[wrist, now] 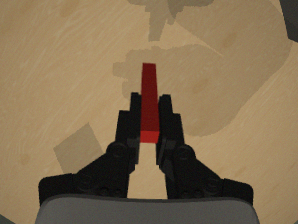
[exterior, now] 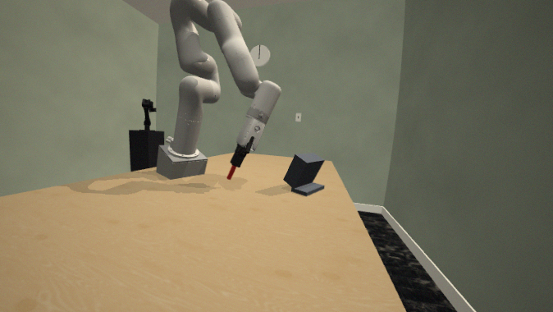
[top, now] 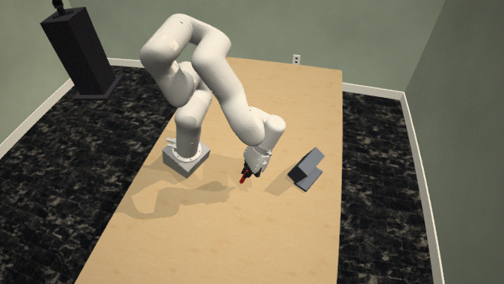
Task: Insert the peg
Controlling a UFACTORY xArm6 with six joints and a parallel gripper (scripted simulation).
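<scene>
My gripper is now 1 cm past the red peg and 3 cm above it. The rest, counted from my hand: flat base: 26 cm ahead, 5 cm to the left, 10 cm below.
</scene>
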